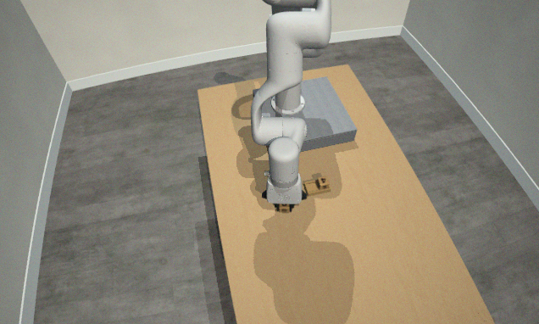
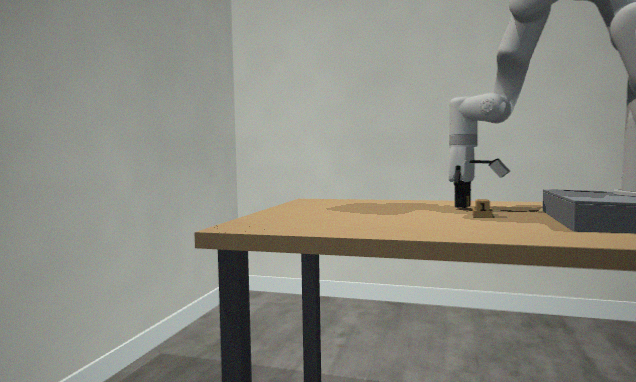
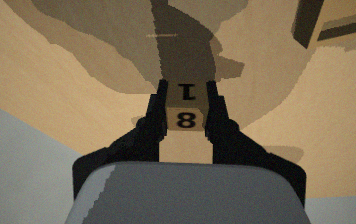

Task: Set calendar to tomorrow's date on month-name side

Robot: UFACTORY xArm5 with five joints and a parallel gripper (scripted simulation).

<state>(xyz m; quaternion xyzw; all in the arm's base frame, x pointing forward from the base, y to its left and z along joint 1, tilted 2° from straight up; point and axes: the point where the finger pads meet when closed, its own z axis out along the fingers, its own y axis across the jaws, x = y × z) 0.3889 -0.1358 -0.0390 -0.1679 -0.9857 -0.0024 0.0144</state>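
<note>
Now: hand 10 mm above the wooden cube. The rest, counted from my hand: wooden tray (120 mm to the left, 40 mm behind, 20 mm below).
</note>
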